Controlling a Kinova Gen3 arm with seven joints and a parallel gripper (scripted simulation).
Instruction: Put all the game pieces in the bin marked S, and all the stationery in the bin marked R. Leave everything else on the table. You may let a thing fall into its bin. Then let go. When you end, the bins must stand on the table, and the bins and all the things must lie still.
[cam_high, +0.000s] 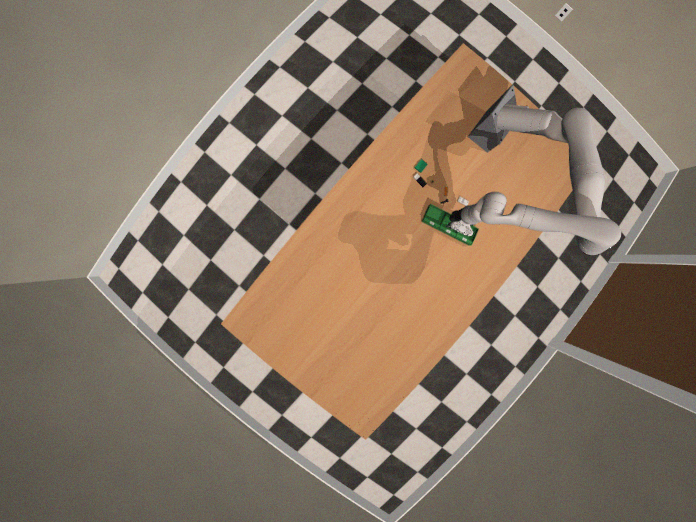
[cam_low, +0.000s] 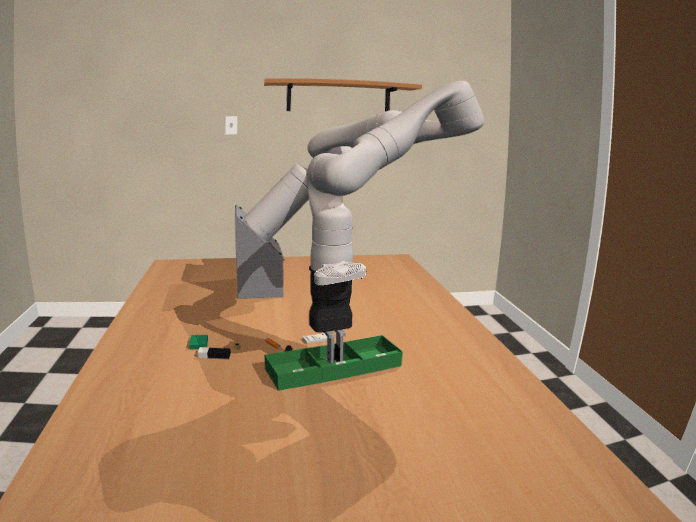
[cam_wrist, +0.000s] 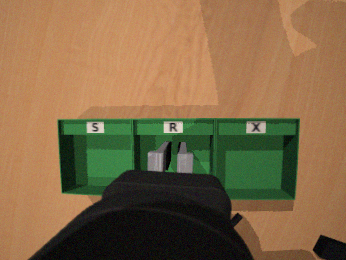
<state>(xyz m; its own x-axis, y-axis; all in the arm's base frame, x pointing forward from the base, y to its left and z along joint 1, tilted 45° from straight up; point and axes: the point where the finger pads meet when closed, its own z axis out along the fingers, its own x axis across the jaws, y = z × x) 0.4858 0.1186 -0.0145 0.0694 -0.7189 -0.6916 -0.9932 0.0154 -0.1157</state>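
My hand is 2 cm above the green three-compartment tray and 1 cm past it. The rest, counted from my hand: dark piece: 9 cm behind, 7 cm to the right, 3 cm below; orange stick: 13 cm behind, 10 cm to the right, 3 cm below; white domino: 14 cm behind, 3 cm below.
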